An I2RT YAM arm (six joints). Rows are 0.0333 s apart.
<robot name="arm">
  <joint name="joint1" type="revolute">
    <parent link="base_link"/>
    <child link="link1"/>
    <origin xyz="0 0 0.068" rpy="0 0 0"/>
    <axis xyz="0 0 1"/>
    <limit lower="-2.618" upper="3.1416"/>
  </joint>
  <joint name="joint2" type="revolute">
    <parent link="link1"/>
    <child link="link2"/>
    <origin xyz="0.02 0.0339 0.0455" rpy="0 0 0"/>
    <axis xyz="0 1 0"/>
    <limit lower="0" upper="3.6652"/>
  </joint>
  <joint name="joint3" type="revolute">
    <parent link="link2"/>
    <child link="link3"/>
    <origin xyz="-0.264 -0.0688 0" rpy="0 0 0"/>
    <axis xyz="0 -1 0"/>
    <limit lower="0" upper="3.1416"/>
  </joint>
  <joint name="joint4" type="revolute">
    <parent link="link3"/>
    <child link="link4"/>
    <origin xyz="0.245 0.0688 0.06" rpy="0 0 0"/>
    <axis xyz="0 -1 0"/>
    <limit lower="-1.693" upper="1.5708"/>
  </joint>
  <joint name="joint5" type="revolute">
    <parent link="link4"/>
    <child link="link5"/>
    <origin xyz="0.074 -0.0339 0.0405" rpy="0 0 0"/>
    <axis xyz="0 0 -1"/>
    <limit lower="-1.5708" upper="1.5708"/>
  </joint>
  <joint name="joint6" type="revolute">
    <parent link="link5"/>
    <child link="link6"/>
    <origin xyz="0.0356 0 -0.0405" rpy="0 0 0"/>
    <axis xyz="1 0 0"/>
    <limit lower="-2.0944" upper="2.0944"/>
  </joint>
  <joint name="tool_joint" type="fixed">
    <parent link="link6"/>
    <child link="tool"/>
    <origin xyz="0 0 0" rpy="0 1.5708 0"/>
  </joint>
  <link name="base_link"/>
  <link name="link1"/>
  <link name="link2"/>
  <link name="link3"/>
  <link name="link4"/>
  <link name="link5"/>
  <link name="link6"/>
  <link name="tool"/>
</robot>
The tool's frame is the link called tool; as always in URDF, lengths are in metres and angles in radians.
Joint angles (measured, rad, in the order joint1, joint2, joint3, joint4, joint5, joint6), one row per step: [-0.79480, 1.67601, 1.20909, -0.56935, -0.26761, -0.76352]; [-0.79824, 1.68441, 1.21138, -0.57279, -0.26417, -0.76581]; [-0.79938, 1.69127, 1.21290, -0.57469, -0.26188, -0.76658]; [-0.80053, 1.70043, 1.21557, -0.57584, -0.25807, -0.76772]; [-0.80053, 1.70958, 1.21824, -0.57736, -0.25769, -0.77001]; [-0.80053, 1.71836, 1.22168, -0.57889, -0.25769, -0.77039]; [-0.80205, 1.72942, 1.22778, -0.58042, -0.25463, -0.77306]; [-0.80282, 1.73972, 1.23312, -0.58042, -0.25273, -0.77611]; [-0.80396, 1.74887, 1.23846, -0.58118, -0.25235, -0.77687]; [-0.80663, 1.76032, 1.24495, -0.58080, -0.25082, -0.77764]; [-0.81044, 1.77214, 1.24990, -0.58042, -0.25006, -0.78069]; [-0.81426, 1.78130, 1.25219, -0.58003, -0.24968, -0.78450]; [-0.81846, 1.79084, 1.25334, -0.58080, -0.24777, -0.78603]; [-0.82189, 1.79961, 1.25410, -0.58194, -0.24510, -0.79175]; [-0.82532, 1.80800, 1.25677, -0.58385, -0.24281, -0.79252]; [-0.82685, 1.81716, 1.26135, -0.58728, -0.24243, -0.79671]
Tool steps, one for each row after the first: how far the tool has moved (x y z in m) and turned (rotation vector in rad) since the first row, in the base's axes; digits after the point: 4 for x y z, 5 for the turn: [-0.0002, -0.0016, -0.0023, 0.00354, 0.00918, -0.00327]; [0.0000, -0.0026, -0.0042, 0.00694, 0.01578, -0.00490]; [0.0005, -0.0039, -0.0066, 0.00952, 0.02367, -0.00697]; [0.0014, -0.0048, -0.0089, 0.01382, 0.02986, -0.00520]; [0.0023, -0.0057, -0.0109, 0.01854, 0.03472, -0.00484]; [0.0032, -0.0076, -0.0129, 0.01998, 0.04157, -0.00557]; [0.0043, -0.0092, -0.0148, 0.02084, 0.04670, -0.00465]; [0.0051, -0.0107, -0.0164, 0.02353, 0.05023, -0.00529]; [0.0059, -0.0130, -0.0184, 0.02557, 0.05447, -0.00800]; [0.0063, -0.0154, -0.0210, 0.02834, 0.05988, -0.00951]; [0.0062, -0.0173, -0.0235, 0.03099, 0.06514, -0.01020]; [0.0057, -0.0191, -0.0265, 0.03585, 0.07285, -0.01387]; [0.0052, -0.0207, -0.0294, 0.03816, 0.08168, -0.01353]; [0.0049, -0.0223, -0.0316, 0.04211, 0.08845, -0.01723]; [0.0053, -0.0236, -0.0337, 0.04572, 0.09477, -0.01519]
